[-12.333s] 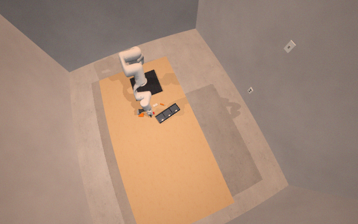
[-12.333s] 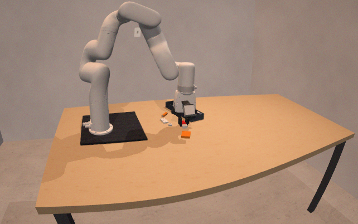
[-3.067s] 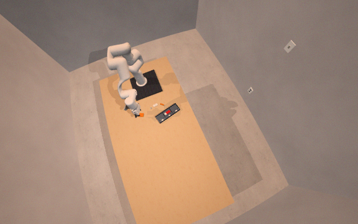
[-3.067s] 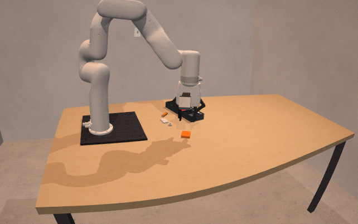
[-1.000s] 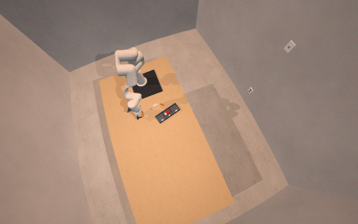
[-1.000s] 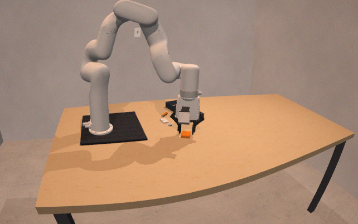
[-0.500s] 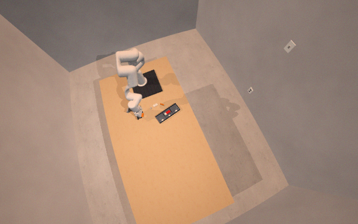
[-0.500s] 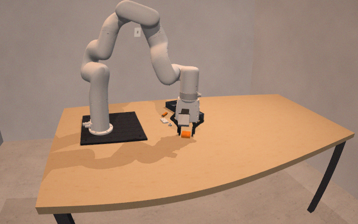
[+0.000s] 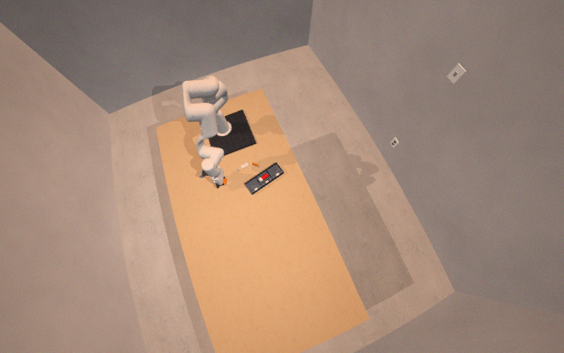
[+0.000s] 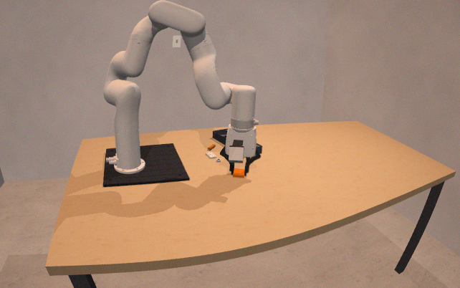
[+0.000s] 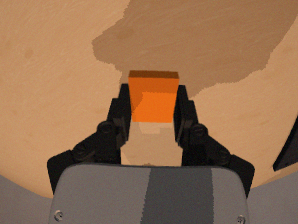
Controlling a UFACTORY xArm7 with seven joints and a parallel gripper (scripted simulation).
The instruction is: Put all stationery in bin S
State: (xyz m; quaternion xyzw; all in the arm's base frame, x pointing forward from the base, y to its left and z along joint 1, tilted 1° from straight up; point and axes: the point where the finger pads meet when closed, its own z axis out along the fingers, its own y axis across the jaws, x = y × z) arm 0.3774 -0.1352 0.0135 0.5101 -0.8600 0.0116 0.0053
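The dark bin tray is 26 cm to the left of my hand, 10 cm ahead of it and 1 cm below it. Also, from my hand: orange block 2 cm below; white flat piece 18 cm to the left, 4 cm behind, 2 cm below; grey nut 12 cm to the left, 3 cm behind, 2 cm below.
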